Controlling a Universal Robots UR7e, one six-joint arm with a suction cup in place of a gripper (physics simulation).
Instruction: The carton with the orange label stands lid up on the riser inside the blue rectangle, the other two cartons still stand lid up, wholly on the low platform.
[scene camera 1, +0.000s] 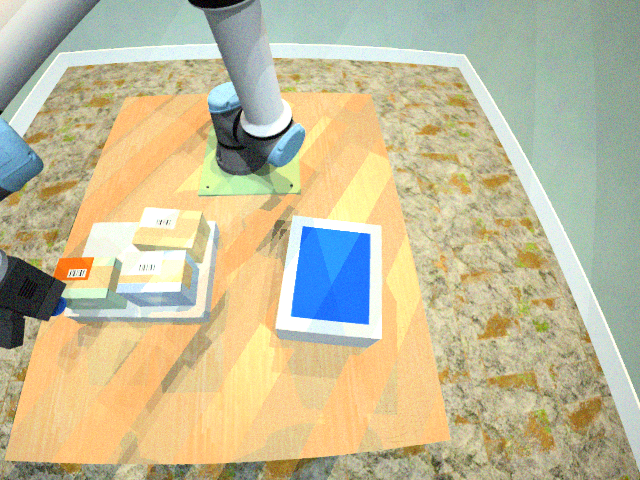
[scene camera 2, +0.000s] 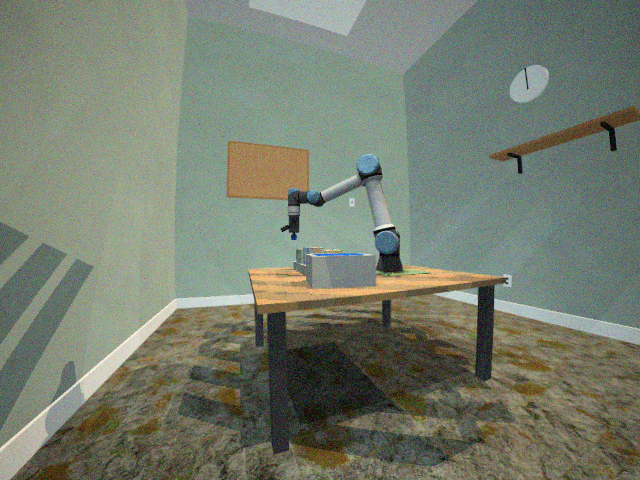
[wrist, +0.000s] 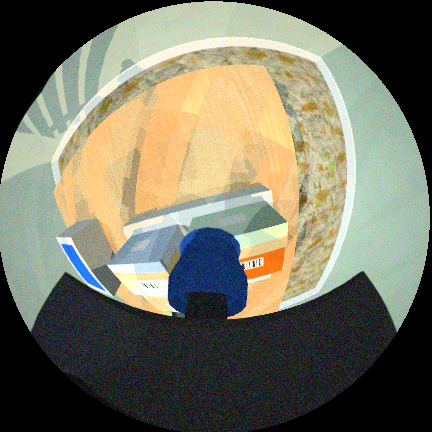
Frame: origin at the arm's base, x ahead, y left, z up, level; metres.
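Seen in the pictures: hand, its tool point: (scene camera 1: 56, 306) (scene camera 2: 293, 240) (wrist: 209, 253); arm's base, origin of its link: (scene camera 1: 241, 156) (scene camera 2: 389, 270).
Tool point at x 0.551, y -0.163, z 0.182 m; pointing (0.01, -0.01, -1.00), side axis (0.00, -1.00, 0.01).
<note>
Pixels of each thing's middle, then the offset from my tool point to it. Level surfaces: height alone.
- carton with the orange label, middle of its body: (wrist: 236, 243) (scene camera 1: 92, 284) (scene camera 2: 305, 255) dx -0.073, dy -0.033, dz -0.101 m
- low platform, middle of its body: (wrist: 201, 252) (scene camera 1: 146, 269) dx -0.146, dy +0.036, dz -0.166 m
- white-labelled carton with blue-grey sides, middle of its body: (wrist: 151, 262) (scene camera 1: 161, 279) (scene camera 2: 313, 255) dx -0.108, dy +0.121, dz -0.093 m
- tan carton, middle of its body: (scene camera 1: 173, 235) (scene camera 2: 331, 256) dx -0.216, dy +0.105, dz -0.101 m
- riser, middle of its body: (scene camera 1: 330, 282) (scene camera 2: 338, 268) (wrist: 88, 257) dx -0.175, dy +0.473, dz -0.130 m
- blue rectangle, middle of its body: (scene camera 1: 333, 272) (scene camera 2: 338, 254) (wrist: 79, 267) dx -0.175, dy +0.473, dz -0.070 m
- wooden table, height of its surface: dz -0.190 m
The carton with the orange label (scene camera 1: 95, 284) (wrist: 267, 257) stands lid up at the near left of the low platform (scene camera 1: 165, 314) (wrist: 200, 208). A white-labelled carton with blue-grey sides (scene camera 1: 160, 279) (wrist: 150, 255) stands lid up right beside it. A tan carton (scene camera 1: 173, 232) with a white label stands lid up behind that one. The riser (scene camera 1: 329, 331) (scene camera 2: 341, 271) (wrist: 90, 235) stands to the right, with the blue rectangle (scene camera 1: 330, 276) (wrist: 82, 265) on its top and no carton on it. My suction cup (scene camera 1: 58, 306) (scene camera 2: 293, 236) (wrist: 210, 242) is off, holds nothing and hangs above the cartons.
The arm's base (scene camera 1: 242, 149) (scene camera 2: 390, 260) stands on a green plate (scene camera 1: 248, 187) behind the platform and riser. All of it stands on the wooden table (scene camera 1: 258, 413) (scene camera 2: 413, 286) (wrist: 215, 100). A strip of table lies between platform and riser.
</note>
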